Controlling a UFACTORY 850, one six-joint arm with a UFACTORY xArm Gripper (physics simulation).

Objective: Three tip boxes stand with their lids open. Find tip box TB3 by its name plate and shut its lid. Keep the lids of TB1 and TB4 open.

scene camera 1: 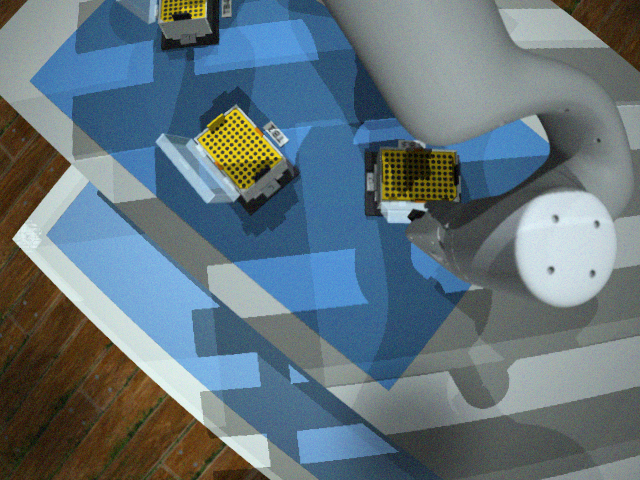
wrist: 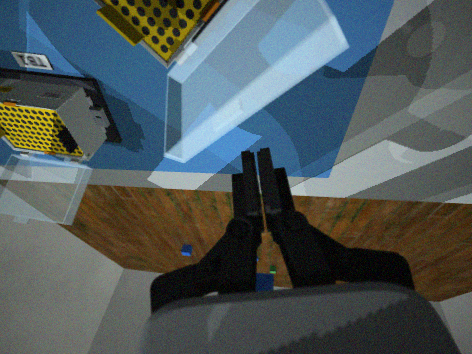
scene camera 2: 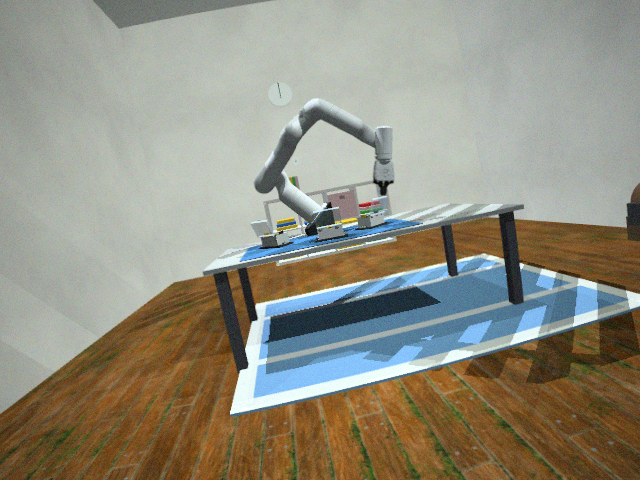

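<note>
The right box (scene camera 1: 419, 175) (scene camera 2: 371, 220) (wrist: 162, 22) has a yellow tip rack with dark holes. Its name plate (scene camera 1: 410, 144) is shadowed and unreadable. Its clear lid (scene camera 1: 397, 212) (wrist: 255, 85) stands open, partly hidden by the arm in scene camera 1. The middle box (scene camera 1: 242, 149) (scene camera 2: 330, 231) (wrist: 35, 125) has a plate (scene camera 1: 275, 133) (wrist: 32, 60) reading TB1; its lid (scene camera 1: 196, 167) (wrist: 42, 187) is open. The far-left box (scene camera 1: 186, 20) (scene camera 2: 275, 239) has its lid (scene camera 1: 139, 7) (scene camera 2: 261, 227) open; its plate (scene camera 1: 226, 7) is unclear. My gripper (scene camera 1: 415, 214) (scene camera 2: 383, 192) (wrist: 256, 164) is shut and empty, beyond the right box's lid's outer edge.
The boxes stand on a blue mat (scene camera 1: 330, 279) (wrist: 305, 125) on the striped table (scene camera 1: 584, 361) (scene camera 2: 496, 207). The arm (scene camera 1: 449, 67) (scene camera 2: 338, 116) reaches over the right side. Coloured racks (scene camera 2: 286, 223) and a pink panel (scene camera 2: 342, 202) show behind the boxes.
</note>
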